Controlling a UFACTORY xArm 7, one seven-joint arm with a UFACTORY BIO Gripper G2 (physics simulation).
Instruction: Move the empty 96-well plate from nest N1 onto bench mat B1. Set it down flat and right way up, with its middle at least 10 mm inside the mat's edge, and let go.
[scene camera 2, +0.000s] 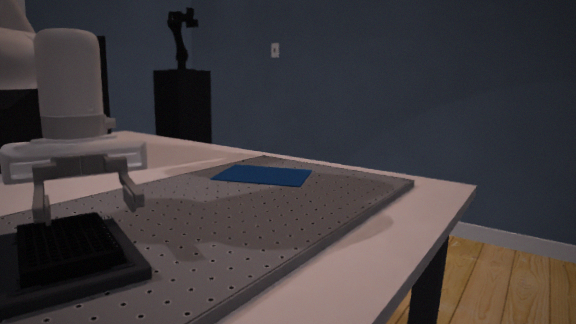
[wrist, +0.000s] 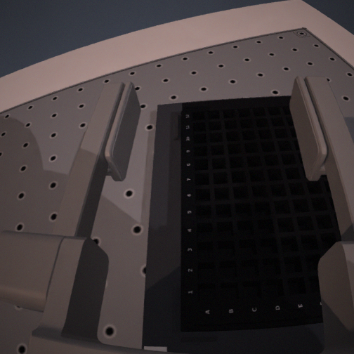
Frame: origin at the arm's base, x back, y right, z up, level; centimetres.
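Seen in the pictures: hand, its tool point: (scene camera 2: 89, 203).
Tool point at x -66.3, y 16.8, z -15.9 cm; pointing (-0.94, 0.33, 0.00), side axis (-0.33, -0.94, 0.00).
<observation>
Offsets run from my tool point to a thing's middle. "*": to the spot under its first point. Level surfaces: height alone.
The black 96-well plate @[dz -4.0, dx +1.4, dy +2.2 cm] (scene camera 2: 70, 250) (wrist: 250, 200) sits right way up in the dark nest N1 @[* dz -4.7, dx -7.5, dy -0.5 cm] (scene camera 2: 139, 269) (wrist: 162, 210). My gripper (scene camera 2: 90, 206) (wrist: 217, 150) is shut with nothing held; its fingers still stand apart from each other. It is above the plate. In the wrist view the plate lies off to the right between the fingers: the left finger is over the board beside the nest, the right finger over the plate's right part, hiding some wells. The blue bench mat B1 @[dz -5.7 cm] (scene camera 2: 262, 176) lies flat farther back on the board; it does not show in the wrist view.
The grey perforated board @[dz -5.9 cm] (scene camera 2: 225, 225) (wrist: 120, 210) carries the nest and the mat and lies on the pale table @[dz -7.2 cm] (scene camera 2: 320, 280) (wrist: 150, 45). A black pedestal (scene camera 2: 182, 107) with a small dark arm (scene camera 2: 177, 37) stands behind the table.
</observation>
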